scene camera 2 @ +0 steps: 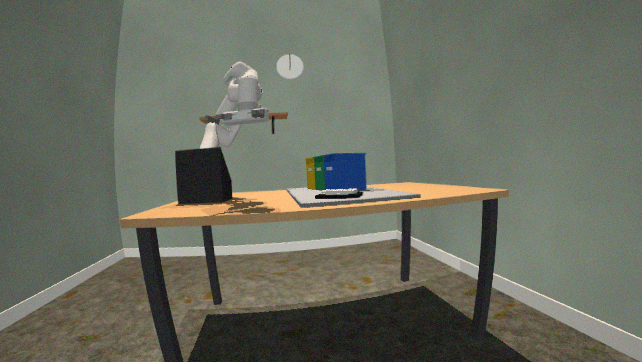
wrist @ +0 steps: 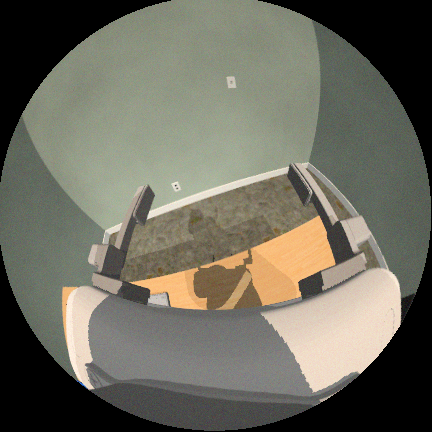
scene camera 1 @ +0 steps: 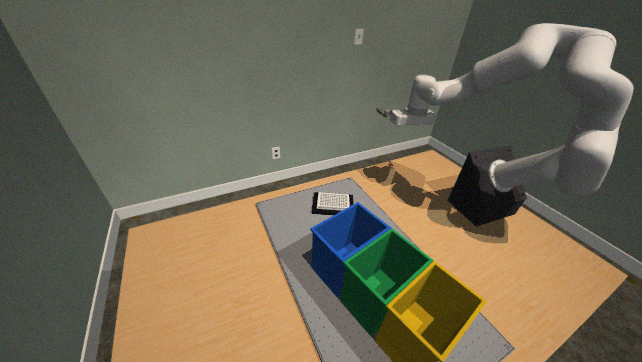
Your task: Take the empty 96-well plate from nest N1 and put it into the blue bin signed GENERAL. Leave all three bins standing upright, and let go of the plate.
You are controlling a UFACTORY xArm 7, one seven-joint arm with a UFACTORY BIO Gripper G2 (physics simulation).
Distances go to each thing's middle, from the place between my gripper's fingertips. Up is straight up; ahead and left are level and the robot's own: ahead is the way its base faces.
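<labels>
The blue bin [scene camera 1: 336, 239] is a long way ahead of my hand, a long way to the left of it and a good bit below it. Then there's the green bin [scene camera 1: 374, 276], and that's 35 cm ahead of my hand, 64 cm to the left of it and 20 cm below it. Going by their middles, the blue bin's the nearest to my hand of the things named here.
</labels>
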